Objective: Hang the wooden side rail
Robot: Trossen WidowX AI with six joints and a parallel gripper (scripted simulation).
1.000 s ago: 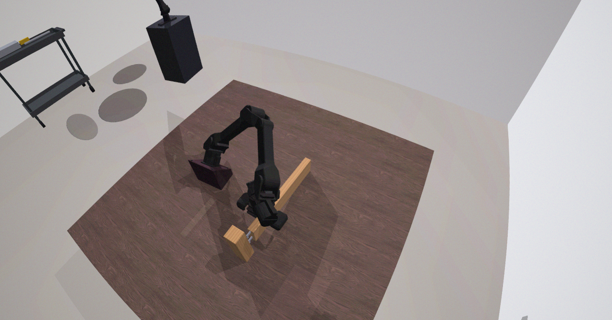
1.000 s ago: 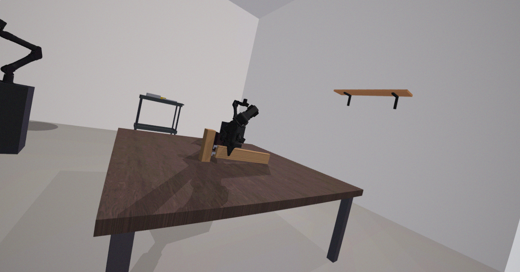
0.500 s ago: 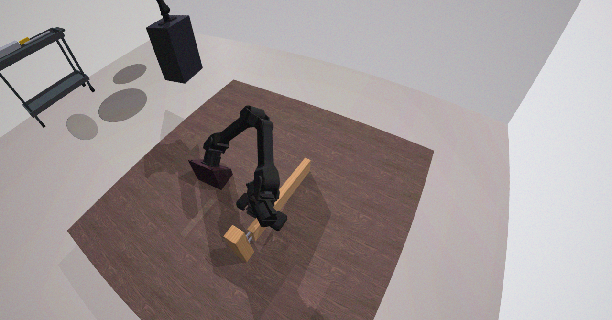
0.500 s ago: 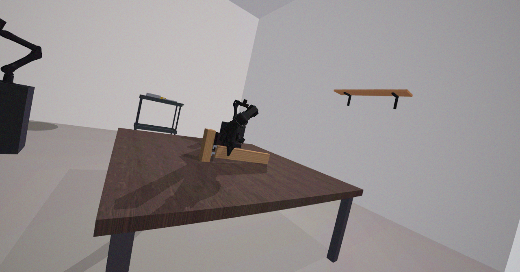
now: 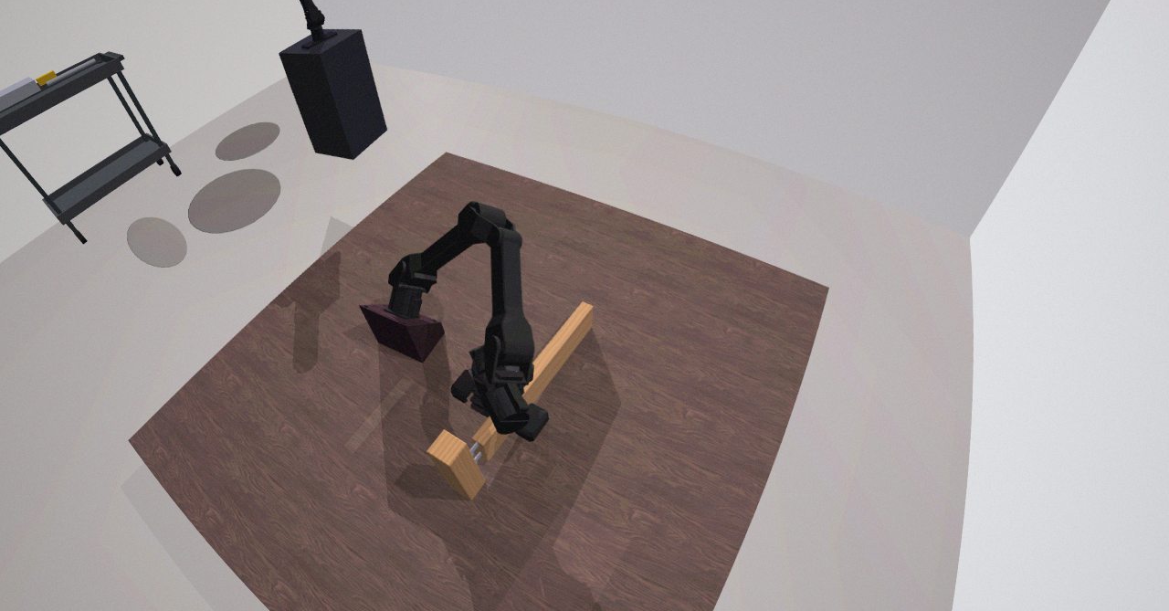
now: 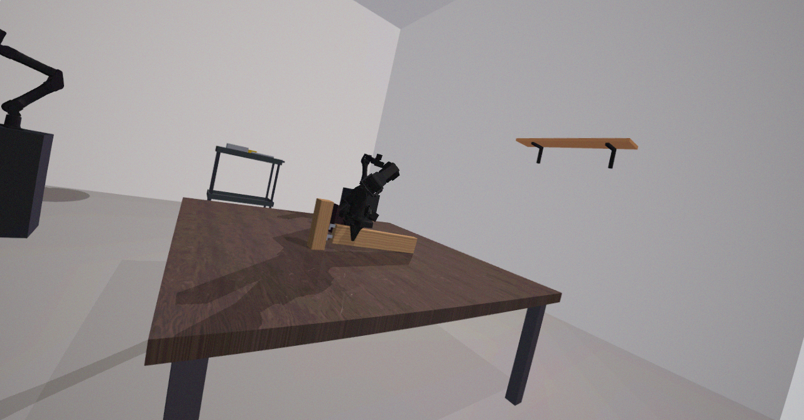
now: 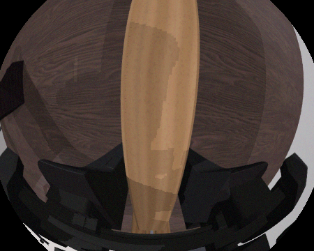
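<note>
The headboard post lies 130 mm to the right of my gripper tip, 40 mm above it and 20 mm behind it.
</note>
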